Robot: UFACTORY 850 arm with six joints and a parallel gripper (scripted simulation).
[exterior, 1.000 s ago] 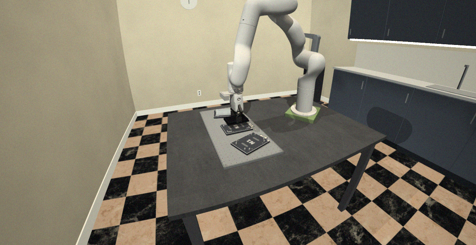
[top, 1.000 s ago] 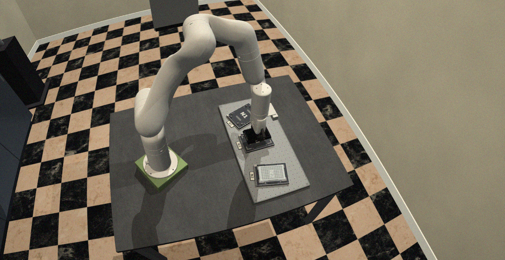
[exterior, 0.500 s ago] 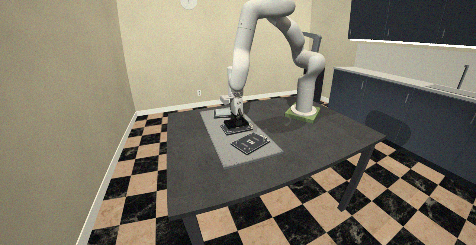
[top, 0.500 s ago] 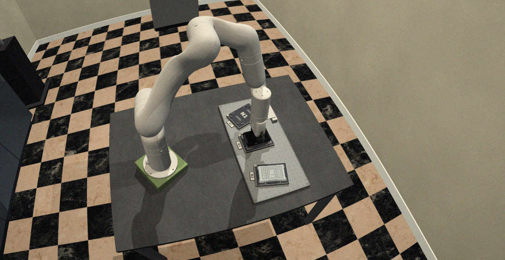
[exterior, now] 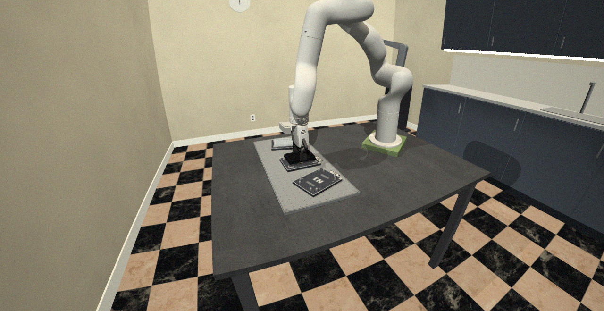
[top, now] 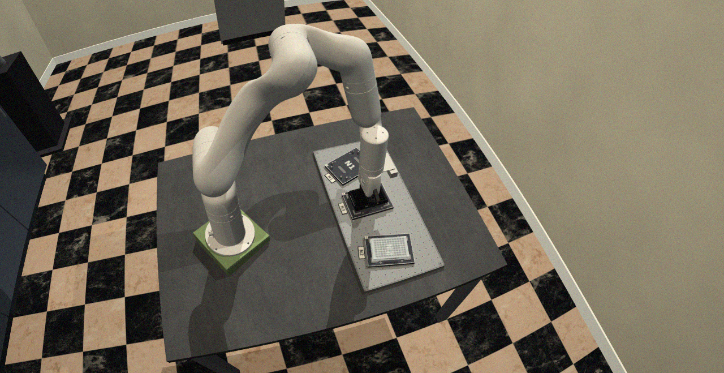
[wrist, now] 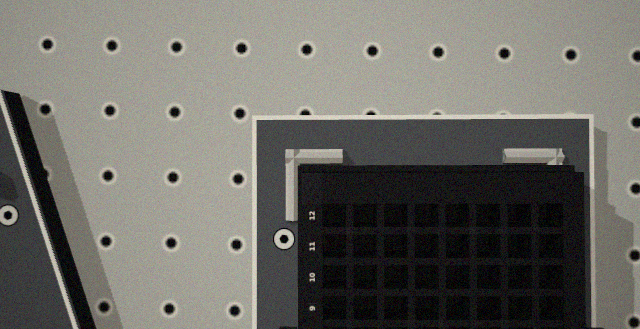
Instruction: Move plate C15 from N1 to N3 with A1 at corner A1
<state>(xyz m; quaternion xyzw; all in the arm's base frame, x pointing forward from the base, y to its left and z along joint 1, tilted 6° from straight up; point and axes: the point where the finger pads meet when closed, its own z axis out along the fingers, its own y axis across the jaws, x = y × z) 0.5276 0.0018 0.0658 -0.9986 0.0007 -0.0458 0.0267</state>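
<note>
Right now the dark nest base is 4 cm below my hand. The rest, counted from my hand: black plate C15: 1 cm below; then white plate C51: 22 cm to the right, 3 cm below.
</note>
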